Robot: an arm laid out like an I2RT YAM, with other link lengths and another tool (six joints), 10 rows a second.
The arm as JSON. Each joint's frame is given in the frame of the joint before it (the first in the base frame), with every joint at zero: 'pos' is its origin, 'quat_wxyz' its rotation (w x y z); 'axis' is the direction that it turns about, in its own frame. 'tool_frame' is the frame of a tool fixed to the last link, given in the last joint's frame.
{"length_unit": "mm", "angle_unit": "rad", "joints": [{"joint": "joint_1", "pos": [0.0, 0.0, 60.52], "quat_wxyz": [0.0, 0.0, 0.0, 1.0], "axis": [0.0, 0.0, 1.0]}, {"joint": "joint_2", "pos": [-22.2, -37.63, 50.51], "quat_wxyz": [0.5, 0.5, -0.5, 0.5], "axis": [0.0, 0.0, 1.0]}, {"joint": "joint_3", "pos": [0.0, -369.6, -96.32], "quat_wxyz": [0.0, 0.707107, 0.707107, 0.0], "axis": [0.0, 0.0, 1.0]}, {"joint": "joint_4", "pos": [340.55, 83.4, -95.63], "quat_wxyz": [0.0, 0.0, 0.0, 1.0], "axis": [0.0, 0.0, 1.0]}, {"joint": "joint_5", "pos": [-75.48, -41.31, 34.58], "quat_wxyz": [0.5, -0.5, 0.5, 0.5], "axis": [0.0, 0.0, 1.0]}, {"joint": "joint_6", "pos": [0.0, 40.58, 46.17], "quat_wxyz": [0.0, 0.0, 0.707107, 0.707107], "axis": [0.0, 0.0, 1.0]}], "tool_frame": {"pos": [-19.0, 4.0, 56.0], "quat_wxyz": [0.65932, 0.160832, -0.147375, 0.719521]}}
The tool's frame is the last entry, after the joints.
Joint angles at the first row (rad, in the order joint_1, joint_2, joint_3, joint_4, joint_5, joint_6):
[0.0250 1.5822 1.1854 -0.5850 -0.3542 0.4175]
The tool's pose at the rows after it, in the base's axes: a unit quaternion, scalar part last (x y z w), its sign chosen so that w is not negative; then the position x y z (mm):
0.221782 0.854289 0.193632 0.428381 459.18 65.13 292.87
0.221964 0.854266 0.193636 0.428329 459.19 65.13 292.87
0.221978 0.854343 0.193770 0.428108 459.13 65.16 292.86
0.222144 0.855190 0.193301 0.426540 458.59 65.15 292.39
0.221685 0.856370 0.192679 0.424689 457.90 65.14 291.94
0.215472 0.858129 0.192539 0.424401 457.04 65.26 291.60
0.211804 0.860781 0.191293 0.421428 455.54 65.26 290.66
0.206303 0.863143 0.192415 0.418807 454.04 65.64 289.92
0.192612 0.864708 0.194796 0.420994 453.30 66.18 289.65
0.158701 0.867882 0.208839 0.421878 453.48 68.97 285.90
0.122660 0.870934 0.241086 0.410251 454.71 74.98 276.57
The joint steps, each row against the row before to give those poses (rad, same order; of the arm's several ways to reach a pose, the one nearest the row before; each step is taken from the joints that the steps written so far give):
[0.0000 0.0000 0.0000 0.0000 0.0004 0.0000]
[0.0000 0.0000 0.0000 0.0000 0.0000 0.0004]
[0.0000 0.0000 0.0000 -0.0004 -0.0004 0.0000]
[0.0000 0.0000 -0.0003 -0.0034 0.0000 -0.0004]
[0.0000 0.0000 0.0000 -0.0050 0.0000 -0.0019]
[0.0000 0.0000 0.0003 -0.0049 -0.0011 -0.0137]
[0.0000 0.0000 0.0000 -0.0099 0.0000 -0.0095]
[0.0000 0.0000 -0.0003 -0.0081 -0.0046 -0.0126]
[0.0000 0.0003 -0.0001 -0.0011 -0.0057 -0.0283]
[0.0000 0.0111 0.0000 0.0027 -0.0321 -0.0690]
[0.0004 0.0282 0.0000 0.0000 -0.0725 -0.0748]

